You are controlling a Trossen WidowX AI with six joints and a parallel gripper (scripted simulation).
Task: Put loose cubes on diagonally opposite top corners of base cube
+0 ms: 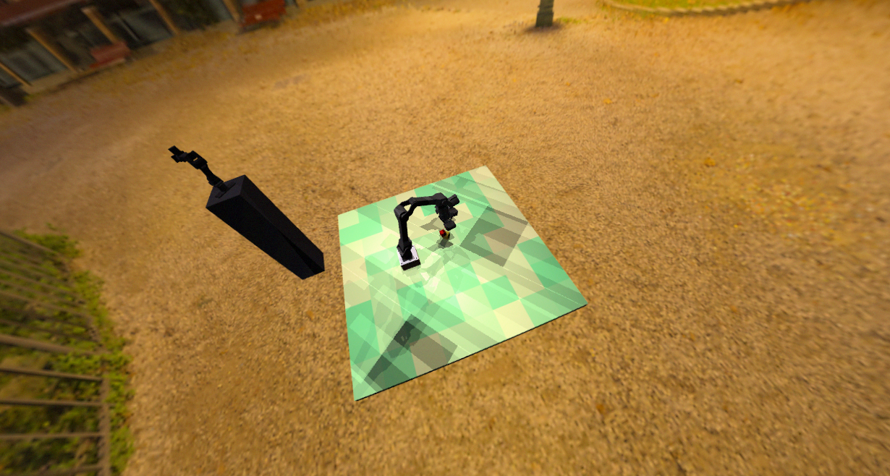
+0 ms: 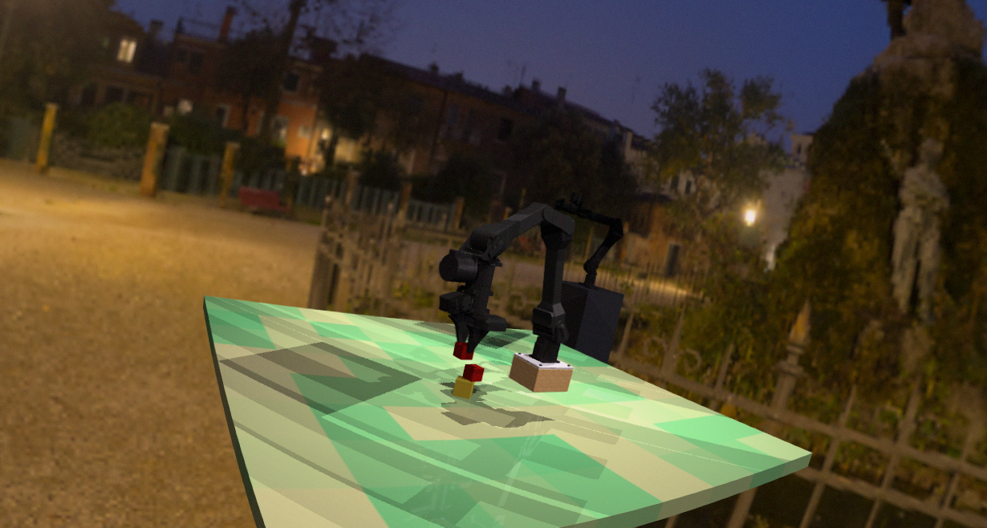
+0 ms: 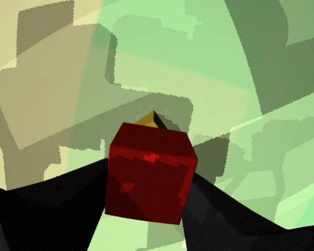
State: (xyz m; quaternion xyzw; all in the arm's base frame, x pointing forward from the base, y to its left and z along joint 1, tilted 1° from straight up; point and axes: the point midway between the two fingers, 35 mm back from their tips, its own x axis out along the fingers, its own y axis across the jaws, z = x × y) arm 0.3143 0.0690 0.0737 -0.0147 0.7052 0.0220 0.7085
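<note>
Right now my gripper tip is 2 cm past the yellow base cube and 9 cm above it.
</note>
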